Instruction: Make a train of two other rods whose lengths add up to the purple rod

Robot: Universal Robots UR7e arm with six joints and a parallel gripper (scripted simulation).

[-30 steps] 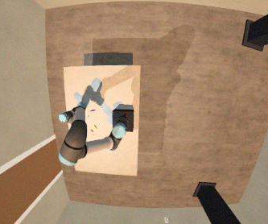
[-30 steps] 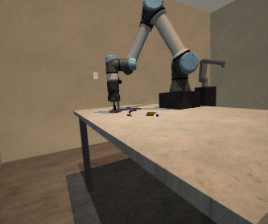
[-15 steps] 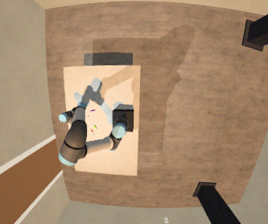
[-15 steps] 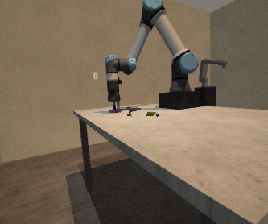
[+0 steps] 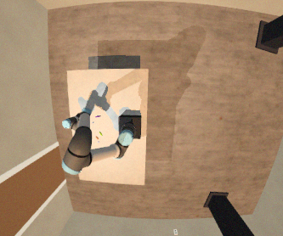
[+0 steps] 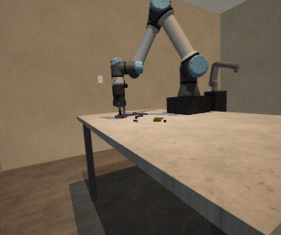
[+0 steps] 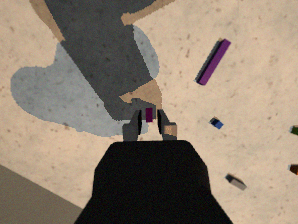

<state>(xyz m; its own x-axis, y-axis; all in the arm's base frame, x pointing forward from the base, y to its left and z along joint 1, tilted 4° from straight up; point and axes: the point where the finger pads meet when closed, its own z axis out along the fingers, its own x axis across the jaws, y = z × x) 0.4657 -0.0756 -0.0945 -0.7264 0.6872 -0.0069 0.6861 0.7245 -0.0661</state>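
My gripper is now 30 mm above the magenta rod. Round my hand: grey rod: 190 mm to the left, 30 mm below, 20 mm behind; then lime rod: 200 mm to the left, 160 mm behind, 30 mm below; then purple rod: 110 mm behind, 30 mm below, 10 mm to the left.
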